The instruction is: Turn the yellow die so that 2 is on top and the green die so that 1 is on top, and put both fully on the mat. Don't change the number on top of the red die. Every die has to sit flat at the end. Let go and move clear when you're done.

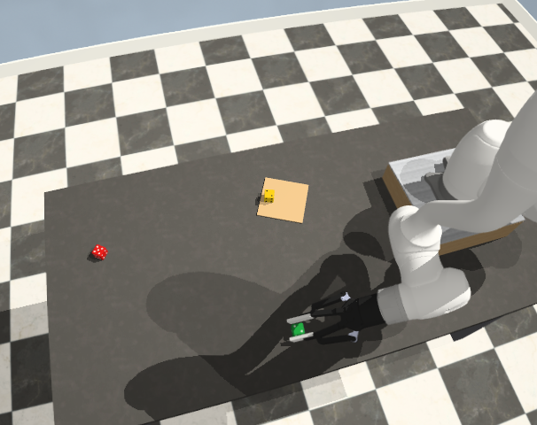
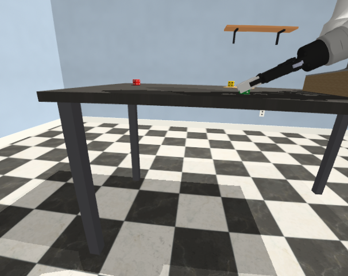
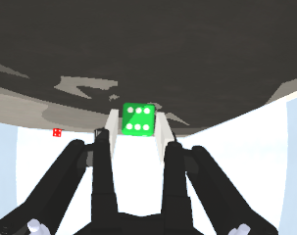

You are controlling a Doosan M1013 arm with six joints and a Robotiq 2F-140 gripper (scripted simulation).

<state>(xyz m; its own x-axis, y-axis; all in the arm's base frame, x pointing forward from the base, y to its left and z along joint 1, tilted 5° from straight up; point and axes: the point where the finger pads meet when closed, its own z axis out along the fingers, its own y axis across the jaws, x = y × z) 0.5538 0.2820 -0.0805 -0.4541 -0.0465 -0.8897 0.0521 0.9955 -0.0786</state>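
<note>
Now: hand 10 mm short of the green die and 10 mm above it. The rest, counted from my hand: tan mat (410 mm to the right, 40 mm behind, 30 mm below); then yellow die (420 mm to the right, 10 mm below, 10 mm ahead); then red die (520 mm ahead, 310 mm to the right, 10 mm below).
</note>
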